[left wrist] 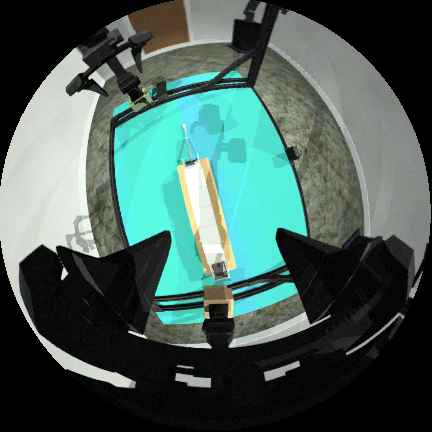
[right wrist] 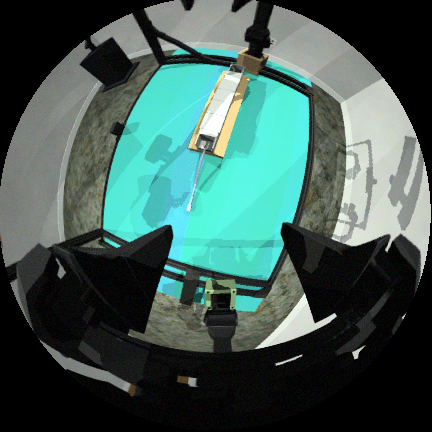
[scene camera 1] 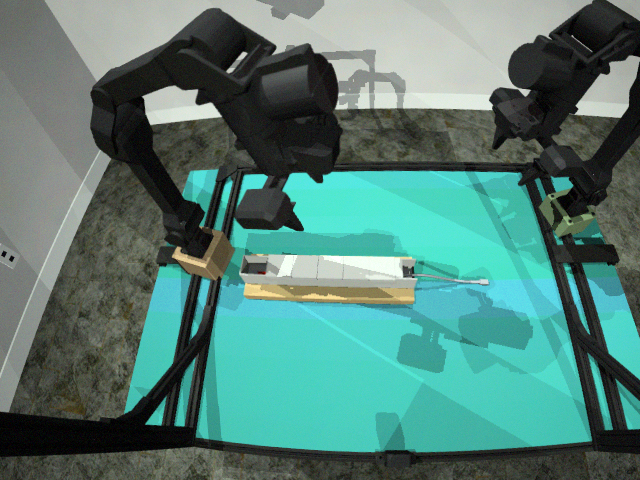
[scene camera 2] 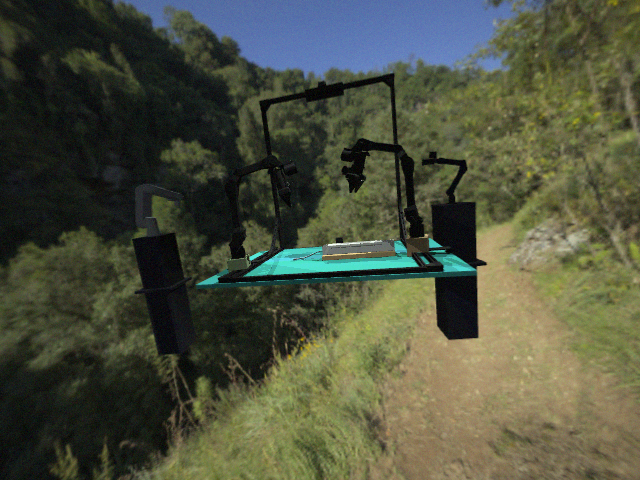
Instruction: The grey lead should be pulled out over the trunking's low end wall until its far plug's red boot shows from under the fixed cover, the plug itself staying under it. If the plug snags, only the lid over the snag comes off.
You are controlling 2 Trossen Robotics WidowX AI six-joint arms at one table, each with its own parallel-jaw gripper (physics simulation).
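Frame: origin at the left arm's base, x back, y up, z left, level; metres.
Seen in the pictures: left gripper, fingertip midpoint: point(left wrist: 224, 235) point(scene camera 1: 310, 205) point(scene camera 2: 353, 192); right gripper, fingertip midpoint: point(left wrist: 123, 83) point(right wrist: 228, 229) point(scene camera 1: 506, 166) point(scene camera 2: 290, 207); left arm's base at its link origin: point(left wrist: 217, 309) point(right wrist: 253, 53) point(scene camera 1: 196, 244) point(scene camera 2: 417, 236); right arm's base at its link origin: point(left wrist: 136, 95) point(right wrist: 220, 300) point(scene camera 1: 572, 205) point(scene camera 2: 238, 257).
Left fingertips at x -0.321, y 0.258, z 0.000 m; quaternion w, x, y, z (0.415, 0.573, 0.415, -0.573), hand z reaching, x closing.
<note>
Pixels of each thing's top centre, then the offset from my left fingertips to it. "pt": a spot on its surface instead. Level surfaces: height alone.
- grey lead at a spot on its surface: point(scene camera 1: 447, 279) point(right wrist: 195, 176) point(left wrist: 187, 141) point(scene camera 2: 310, 254) pt dz +0.097, dx -0.261, dy -0.327 m
- small red patch at a spot on its surface: point(scene camera 1: 262, 272) point(left wrist: 217, 263) pt dz -0.002, dx +0.160, dy -0.317 m
- wooden board at its surface level: dy -0.327 m
- turquoise table at its surface level: dy -0.352 m
The white trunking point(scene camera 1: 330, 271) point(scene camera 2: 356, 249) point(left wrist: 202, 200) point(right wrist: 222, 107) lies closed by white lids along its middle, with both end bays open. The grey lead point(scene camera 1: 447, 279) point(scene camera 2: 307, 255) point(left wrist: 187, 140) point(right wrist: 199, 172) runs out over the end wall at the right in scene camera 1; its pale plug point(scene camera 1: 483, 281) point(left wrist: 184, 126) point(right wrist: 189, 207) lies beyond. A small red patch point(scene camera 1: 262, 272) point(left wrist: 218, 265) shows in the opposite bay. The rest of the lead is hidden inside. My left gripper point(scene camera 1: 309, 204) point(left wrist: 224, 235) and right gripper point(scene camera 1: 509, 164) point(right wrist: 227, 226) are open and empty, above the table and away from the lead.
A wooden board point(scene camera 1: 330, 293) lies under the trunking. A tan mount block point(scene camera 1: 206, 258) point(right wrist: 252, 61) and a green mount block point(scene camera 1: 568, 219) point(left wrist: 140, 99) stand at opposite sides. Black frame rails point(scene camera 1: 382, 166) border the turquoise table point(scene camera 1: 310, 387).
</note>
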